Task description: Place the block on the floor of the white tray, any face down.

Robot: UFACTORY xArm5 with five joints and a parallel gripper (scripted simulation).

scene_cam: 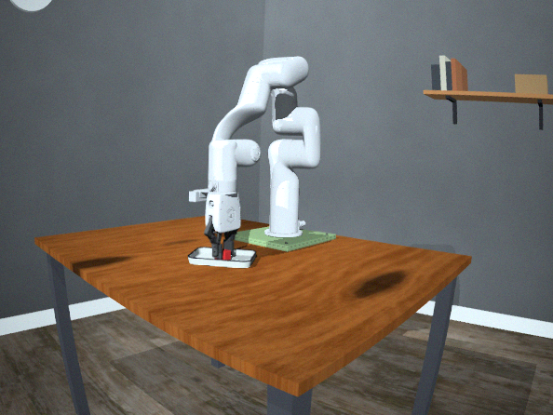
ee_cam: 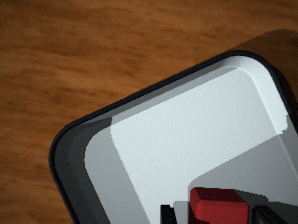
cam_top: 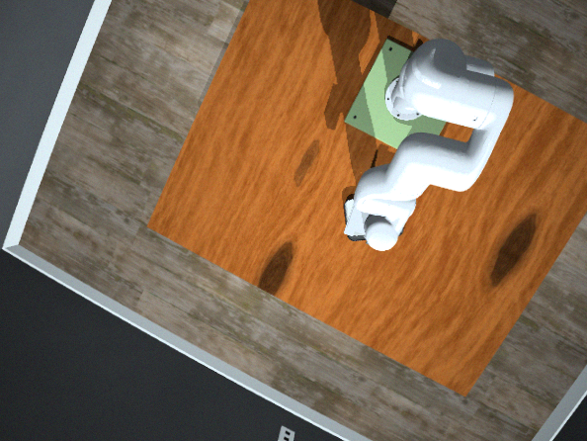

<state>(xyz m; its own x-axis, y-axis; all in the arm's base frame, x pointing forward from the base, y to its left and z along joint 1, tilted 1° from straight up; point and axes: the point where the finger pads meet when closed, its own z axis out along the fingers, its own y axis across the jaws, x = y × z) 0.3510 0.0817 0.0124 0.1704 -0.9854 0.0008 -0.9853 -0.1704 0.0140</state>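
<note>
My hand is 2 cm above the red block. Round my hand: white tray: 2 cm below.
</note>
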